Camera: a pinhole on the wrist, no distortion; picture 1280 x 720 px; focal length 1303.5 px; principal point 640.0 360.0 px. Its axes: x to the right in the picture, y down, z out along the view. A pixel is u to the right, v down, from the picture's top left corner.
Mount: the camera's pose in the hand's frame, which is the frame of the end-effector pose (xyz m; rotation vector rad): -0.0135 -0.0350 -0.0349 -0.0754 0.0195 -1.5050
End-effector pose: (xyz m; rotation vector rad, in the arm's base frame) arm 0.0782 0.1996 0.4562 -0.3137 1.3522 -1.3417
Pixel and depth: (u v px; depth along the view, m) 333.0 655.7 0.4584
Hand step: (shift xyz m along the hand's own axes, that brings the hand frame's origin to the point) 0.1103 0.0967 0.4122
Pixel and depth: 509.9 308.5 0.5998
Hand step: -0.0053 0.0459 0.5628
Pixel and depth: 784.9 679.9 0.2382
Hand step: 0.0607 -0.0487 0.2000
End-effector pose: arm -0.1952 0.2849 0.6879 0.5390 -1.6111 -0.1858
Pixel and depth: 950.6 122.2 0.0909
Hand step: -0.0232 -0.0542 0.0575
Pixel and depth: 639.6 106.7 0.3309
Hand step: -0.0578 -0.0265 0.2992
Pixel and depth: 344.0 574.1 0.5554
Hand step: 0.1022 0.1176 0.5092
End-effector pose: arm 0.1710 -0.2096 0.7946 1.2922 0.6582 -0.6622
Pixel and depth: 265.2 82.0 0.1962
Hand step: -0.0472 0.0260 0.1615
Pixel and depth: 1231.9 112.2 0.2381
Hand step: -0.0372 -0.1367 0.2091
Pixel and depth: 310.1 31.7 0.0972
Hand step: -0.0337 -0.0084 0.0627
